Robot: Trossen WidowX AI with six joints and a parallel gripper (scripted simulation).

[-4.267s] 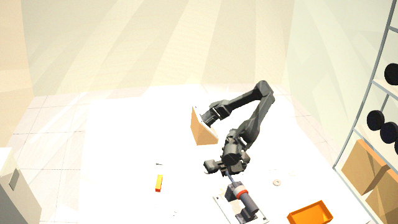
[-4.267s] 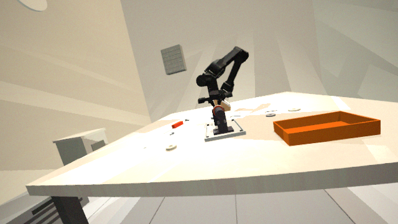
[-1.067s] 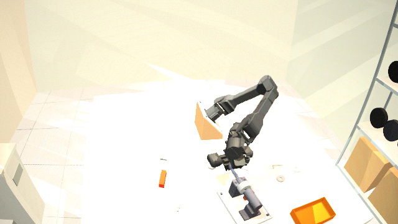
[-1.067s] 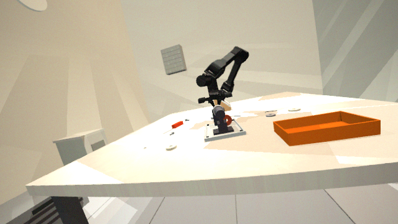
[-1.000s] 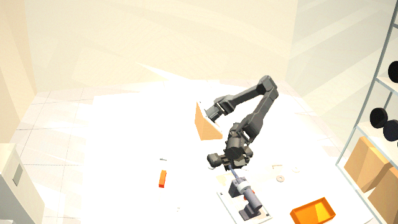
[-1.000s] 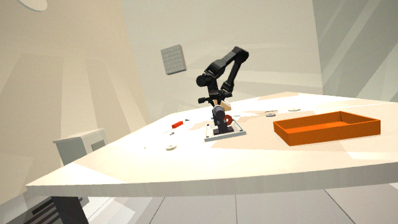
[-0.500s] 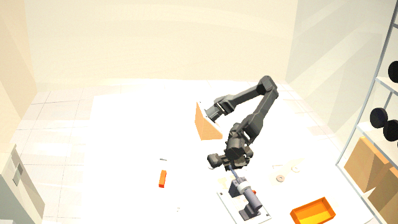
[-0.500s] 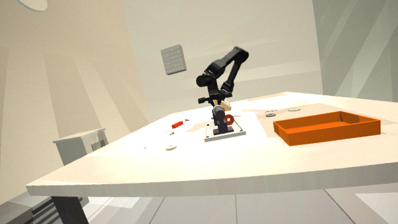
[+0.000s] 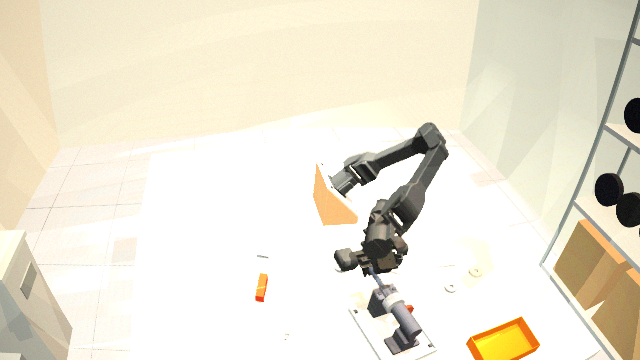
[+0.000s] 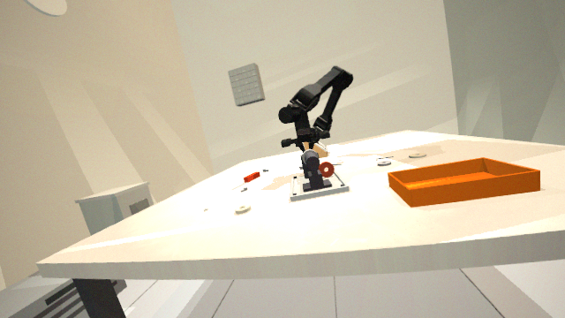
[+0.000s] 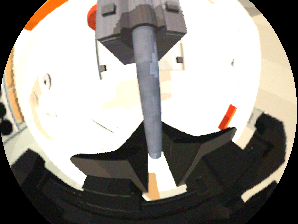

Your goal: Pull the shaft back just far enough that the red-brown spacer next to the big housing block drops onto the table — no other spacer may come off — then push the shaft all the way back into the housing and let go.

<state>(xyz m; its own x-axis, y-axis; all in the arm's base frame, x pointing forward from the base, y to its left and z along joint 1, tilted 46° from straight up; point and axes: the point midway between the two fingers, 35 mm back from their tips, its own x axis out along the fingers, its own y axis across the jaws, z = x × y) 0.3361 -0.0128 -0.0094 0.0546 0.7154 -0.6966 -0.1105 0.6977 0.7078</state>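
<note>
Right now my gripper tip is 7 cm short of the grey-blue shaft, 3 cm below it and 1 cm to the right of it. Also, from my gripper tip: red-brown spacer: 15 cm ahead, 6 cm to the left, 1 cm below; orange tray: 36 cm ahead, 30 cm to the left, 4 cm below.
</note>
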